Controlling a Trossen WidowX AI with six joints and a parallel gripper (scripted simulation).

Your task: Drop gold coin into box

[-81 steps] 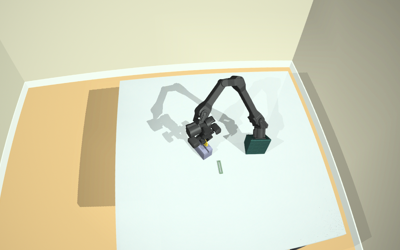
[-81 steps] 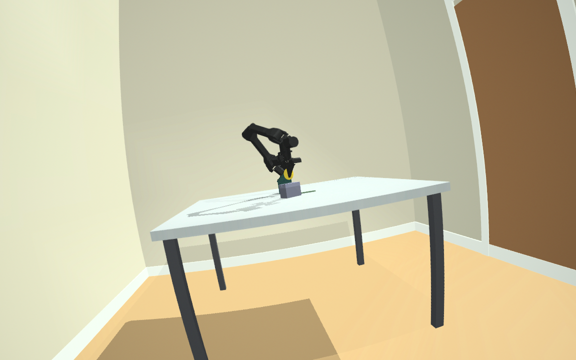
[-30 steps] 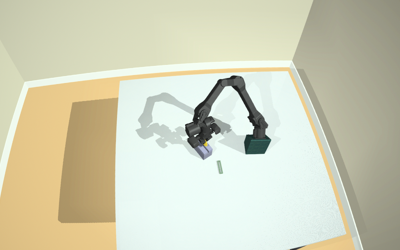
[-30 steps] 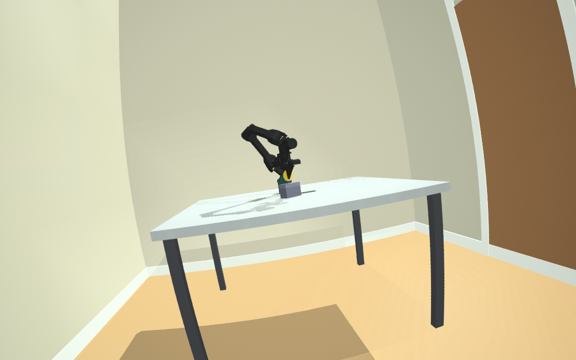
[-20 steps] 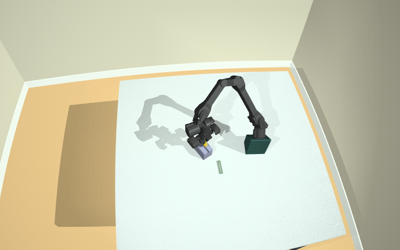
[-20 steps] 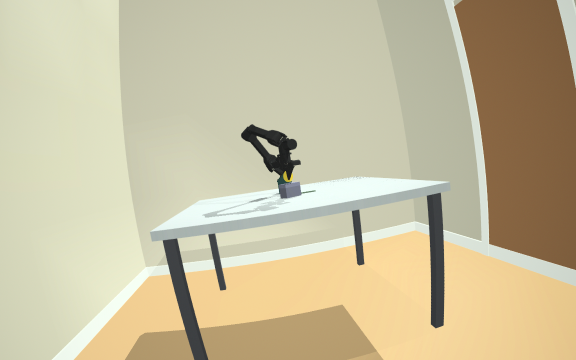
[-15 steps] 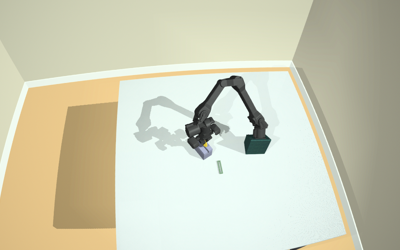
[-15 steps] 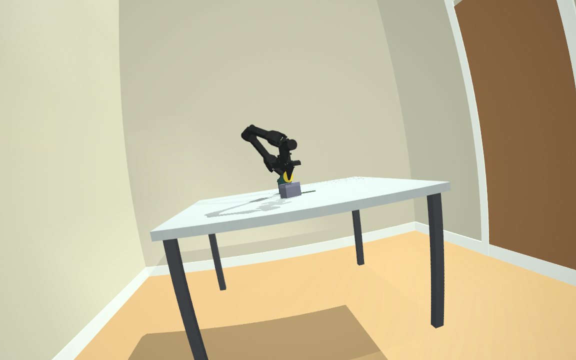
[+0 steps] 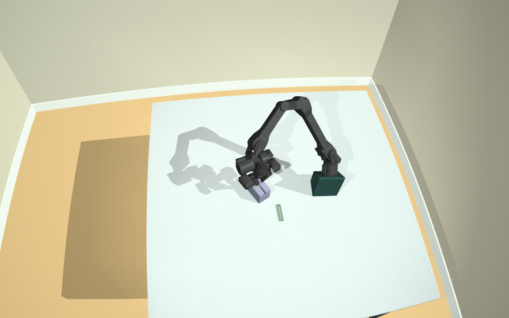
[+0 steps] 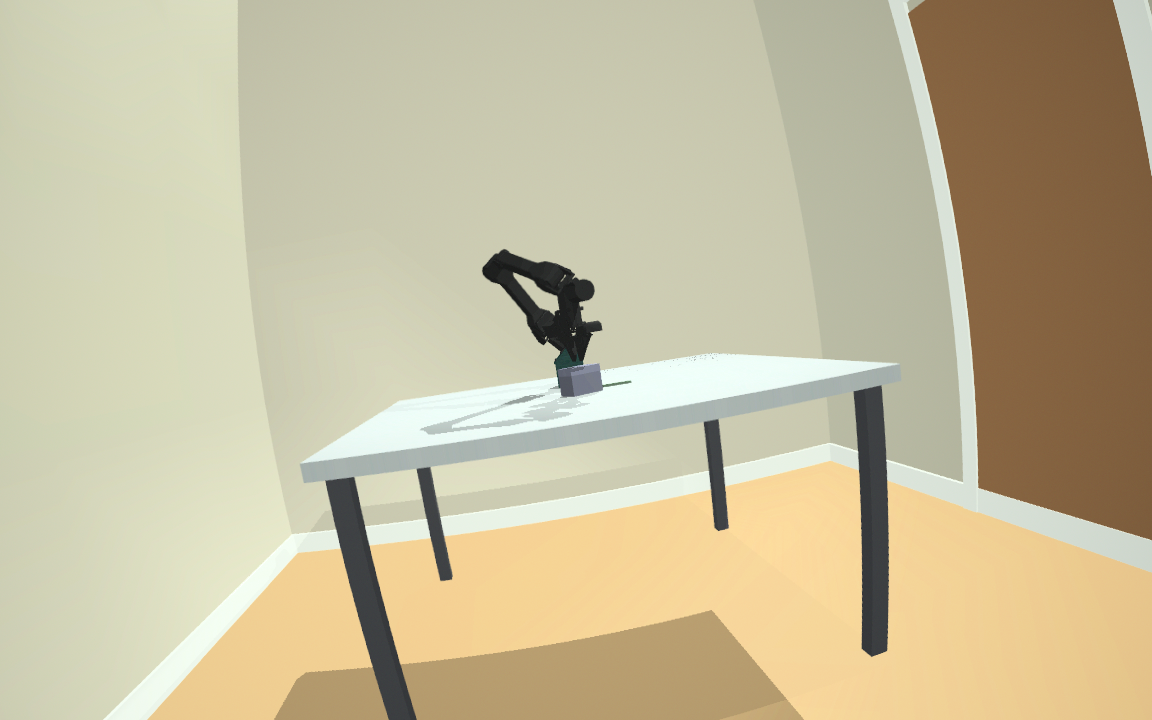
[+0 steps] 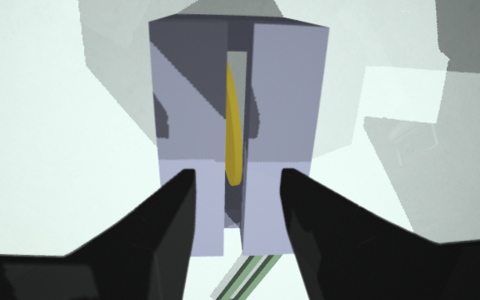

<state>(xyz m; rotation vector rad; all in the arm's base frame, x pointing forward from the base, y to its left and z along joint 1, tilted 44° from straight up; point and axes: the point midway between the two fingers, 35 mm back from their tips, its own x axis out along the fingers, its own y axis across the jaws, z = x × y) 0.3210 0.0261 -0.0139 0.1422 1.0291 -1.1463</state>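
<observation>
My gripper tip is now 60 mm above the gold coin.
</observation>
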